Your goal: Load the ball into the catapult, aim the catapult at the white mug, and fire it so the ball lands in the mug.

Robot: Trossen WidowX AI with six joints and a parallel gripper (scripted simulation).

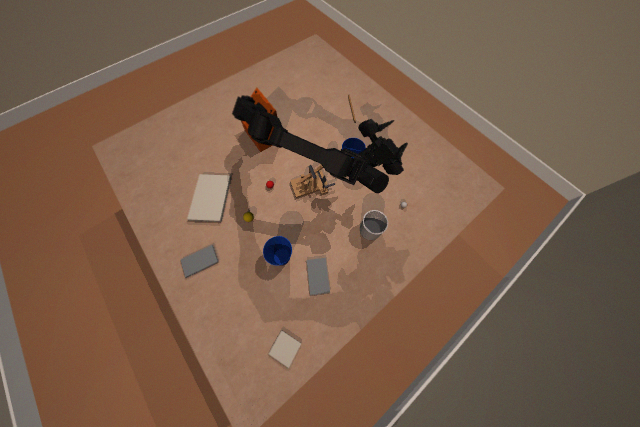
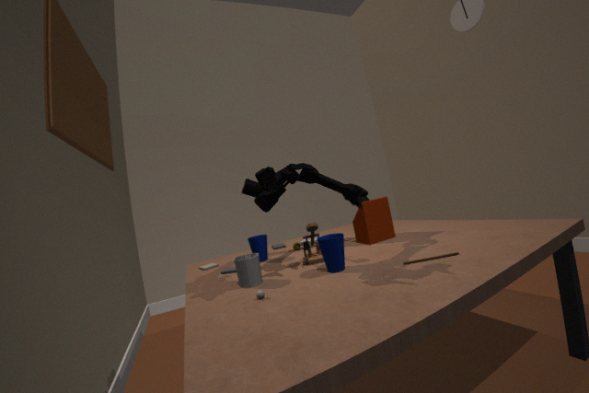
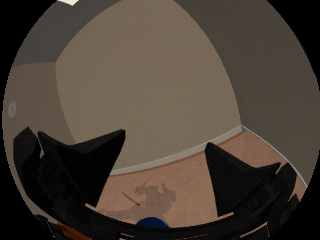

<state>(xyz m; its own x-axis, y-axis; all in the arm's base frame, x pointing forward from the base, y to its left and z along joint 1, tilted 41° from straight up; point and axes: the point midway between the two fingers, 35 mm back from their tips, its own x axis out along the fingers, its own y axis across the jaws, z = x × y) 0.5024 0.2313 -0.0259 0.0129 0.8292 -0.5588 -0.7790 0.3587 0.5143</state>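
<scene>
The wooden catapult is 140 mm behind my gripper tip, 210 mm to the right of it and 260 mm below it. The rest, counted from my gripper tip: white mug (130 mm ahead, 180 mm to the right, 300 mm below); then thin stick (360 mm behind, 200 mm to the left, 330 mm below); then small white ball (150 mm ahead, 320 mm below).
</scene>
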